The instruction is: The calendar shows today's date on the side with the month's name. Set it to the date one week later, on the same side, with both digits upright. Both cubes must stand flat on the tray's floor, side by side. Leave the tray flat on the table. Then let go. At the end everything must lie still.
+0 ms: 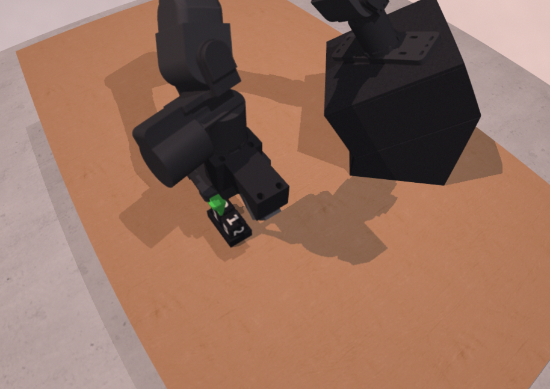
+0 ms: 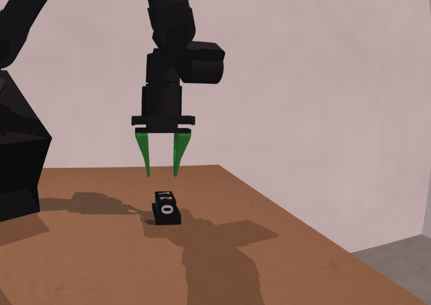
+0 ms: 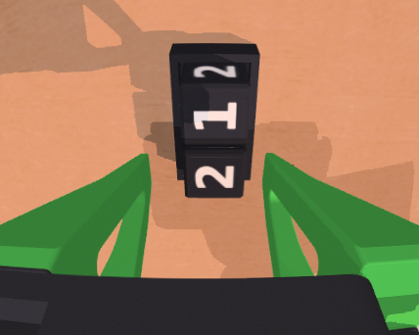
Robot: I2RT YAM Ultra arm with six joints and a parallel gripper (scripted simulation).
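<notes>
Right now the black tray is 7 cm below my hand and 1 cm to the right of it.
</notes>
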